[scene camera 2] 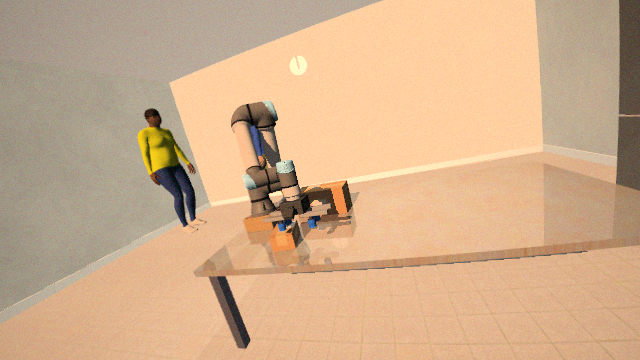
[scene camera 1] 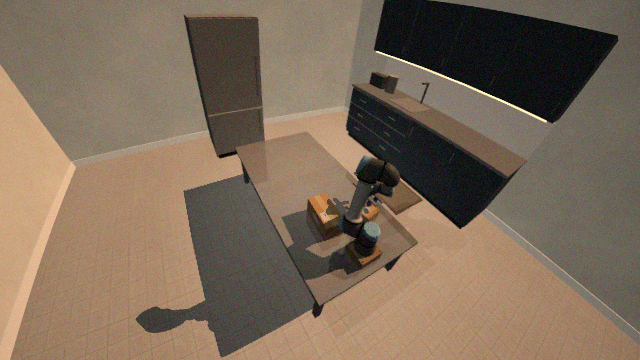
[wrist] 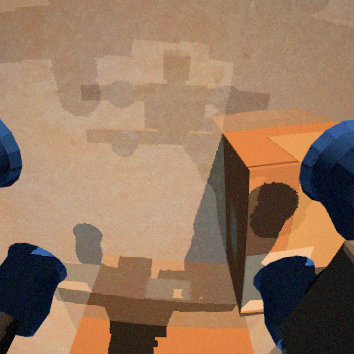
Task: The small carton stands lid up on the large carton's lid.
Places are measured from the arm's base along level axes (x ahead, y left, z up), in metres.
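Pixels of known places: hand, its tool point: [scene camera 2: 300, 224] [wrist: 157, 228]; arm's base, origin of its link: [scene camera 2: 264, 212] [scene camera 1: 364, 246].
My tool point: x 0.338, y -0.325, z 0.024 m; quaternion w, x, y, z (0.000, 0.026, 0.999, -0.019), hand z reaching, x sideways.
Note:
For each thing: its middle in the pictures, then the offset to it from my tool point. Level surfaces: height alone.
- small carton, middle of its body: [wrist: 291, 223] [scene camera 2: 285, 235] [scene camera 1: 368, 213] dy +0.057, dx -0.109, dz -0.066 m
- large carton, middle of its body: [scene camera 2: 322, 199] [scene camera 1: 324, 216] dy +0.411, dx +0.025, dz -0.027 m
- table, height of its surface: dz -0.104 m
The small carton [scene camera 1: 371, 212] [scene camera 2: 284, 241] [wrist: 256, 147] is on the table near its counter-side edge. Part of its top is hidden under the tool, and I cannot tell if it is tilted. The large carton [scene camera 1: 317, 204] [scene camera 2: 341, 197] stands on the table, farther from that edge. What looks like its orange side [wrist: 210, 341] shows at the bottom of the wrist view. My gripper [scene camera 1: 371, 203] [scene camera 2: 297, 224] [wrist: 167, 220] is open and holds nothing. Its cups on one side are low over the small carton; the others hang over bare table. Touch cannot be told.
The arm's base stands on an orange block [scene camera 1: 364, 256] [scene camera 2: 259, 223] at the near end of the table [scene camera 1: 287, 162] [scene camera 2: 450, 215], close to both cartons. A person in yellow [scene camera 2: 160, 146] stands behind the arm's side. Another in blue [scene camera 2: 256, 141] is mostly hidden behind the arm.

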